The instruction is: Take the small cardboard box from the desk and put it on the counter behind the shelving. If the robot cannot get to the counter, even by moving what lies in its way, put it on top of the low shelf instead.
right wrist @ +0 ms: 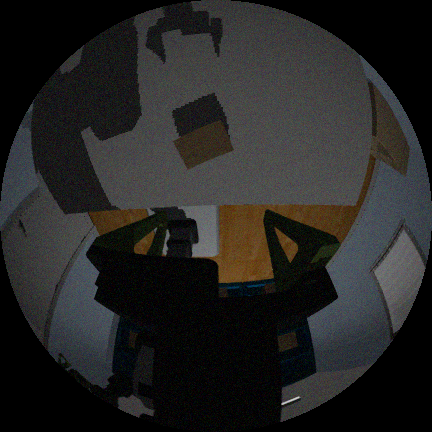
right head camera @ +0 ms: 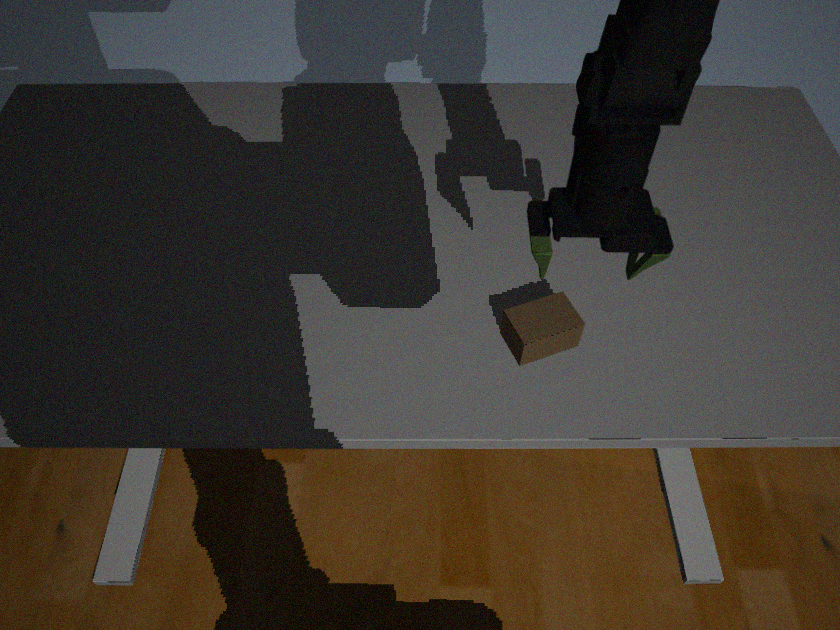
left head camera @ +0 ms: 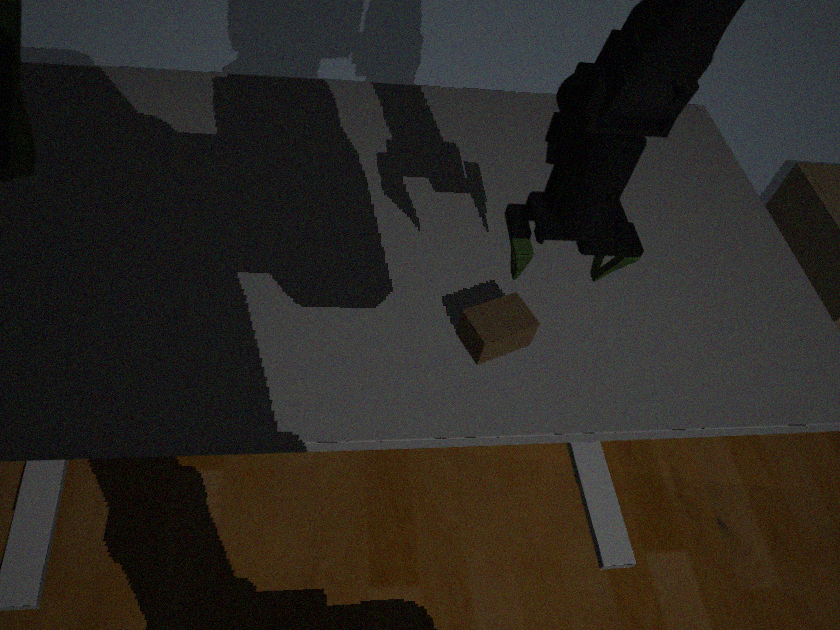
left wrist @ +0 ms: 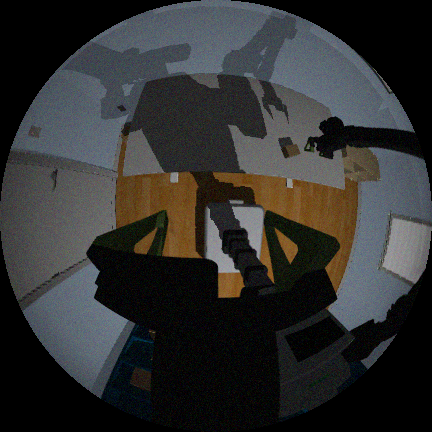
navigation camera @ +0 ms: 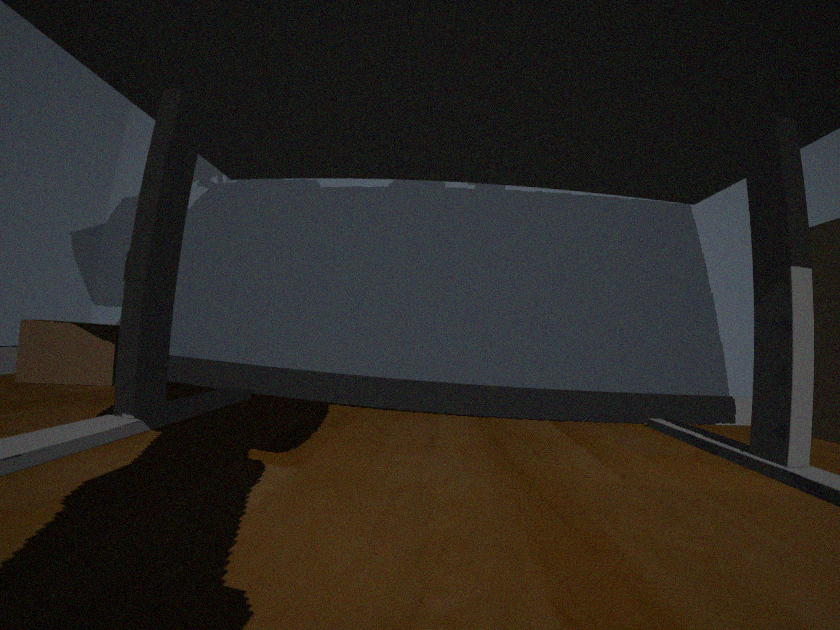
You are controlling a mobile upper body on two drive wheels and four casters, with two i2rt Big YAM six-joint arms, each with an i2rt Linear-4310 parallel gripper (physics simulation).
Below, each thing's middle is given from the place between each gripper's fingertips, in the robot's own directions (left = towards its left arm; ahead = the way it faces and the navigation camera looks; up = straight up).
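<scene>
Small cardboard box (right head camera: 534, 330): 2 cm to the left of my right hand, 5 cm ahead of it, 16 cm below it.
My left gripper: 31 cm short of the box, 43 cm to the left of it, 53 cm above it.
</scene>
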